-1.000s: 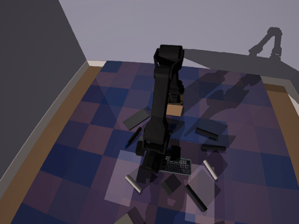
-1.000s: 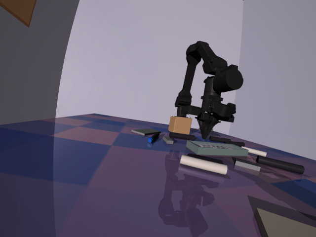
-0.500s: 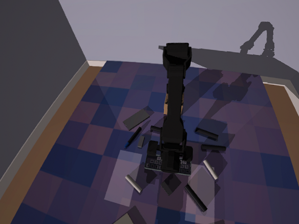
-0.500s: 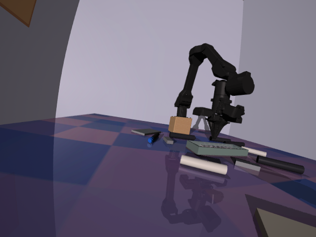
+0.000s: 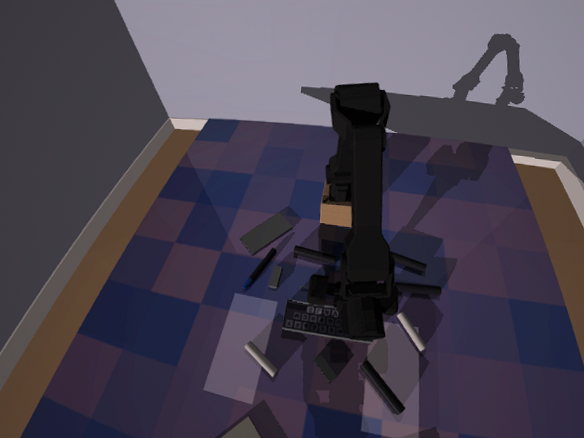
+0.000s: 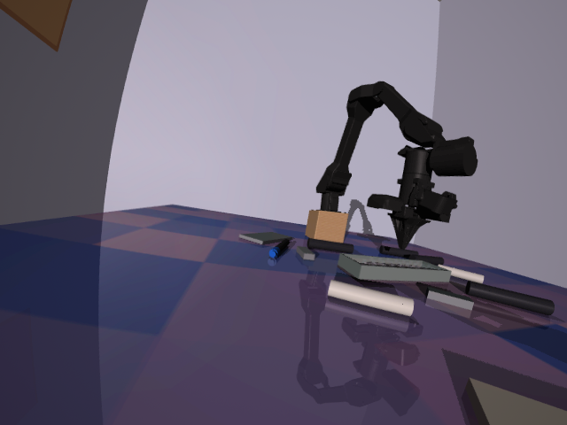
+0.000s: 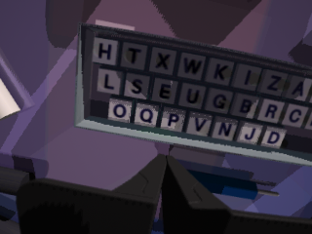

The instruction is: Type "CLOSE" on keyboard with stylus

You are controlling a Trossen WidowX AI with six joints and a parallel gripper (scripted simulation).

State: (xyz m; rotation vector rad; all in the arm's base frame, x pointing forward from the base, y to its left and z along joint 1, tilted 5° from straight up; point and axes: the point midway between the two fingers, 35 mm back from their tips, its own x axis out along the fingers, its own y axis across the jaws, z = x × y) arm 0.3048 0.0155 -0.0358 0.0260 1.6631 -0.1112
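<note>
Now: the blue stylus 8 cm to the right of my gripper tip, 5 cm behind it and 4 cm below it. The rest, counted from my gripper tip: grey slab: 24 cm to the right, 22 cm behind, 4 cm below; small grey block: 14 cm ahead, 5 cm to the right, 4 cm below; blue-tipped pen: 25 cm to the right, 8 cm behind, 4 cm below.
</note>
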